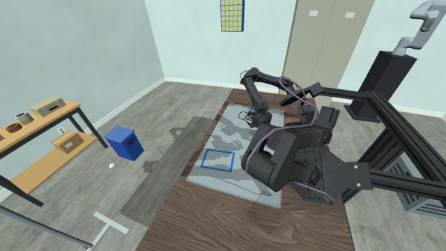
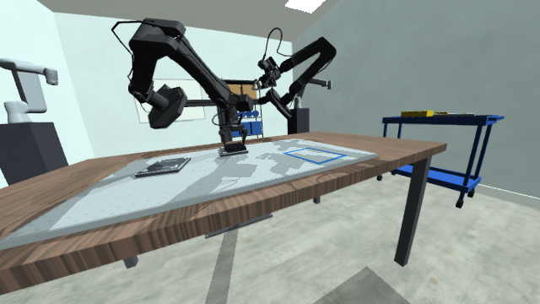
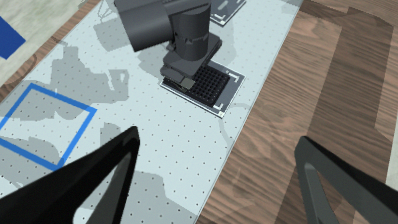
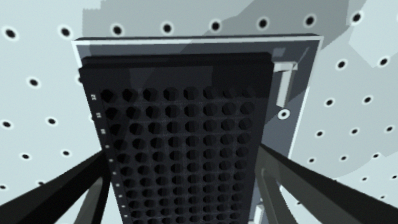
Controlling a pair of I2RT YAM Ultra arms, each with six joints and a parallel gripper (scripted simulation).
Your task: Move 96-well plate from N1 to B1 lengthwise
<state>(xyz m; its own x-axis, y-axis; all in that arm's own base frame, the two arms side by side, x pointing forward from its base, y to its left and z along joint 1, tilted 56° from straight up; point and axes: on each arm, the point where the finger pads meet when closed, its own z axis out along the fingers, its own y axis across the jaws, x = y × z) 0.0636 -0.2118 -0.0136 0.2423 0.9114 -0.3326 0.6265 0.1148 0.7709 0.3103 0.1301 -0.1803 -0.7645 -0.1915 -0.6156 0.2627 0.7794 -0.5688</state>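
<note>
Now: right hand 1 cm past the black 96-well plate and 1 cm above it.
</note>
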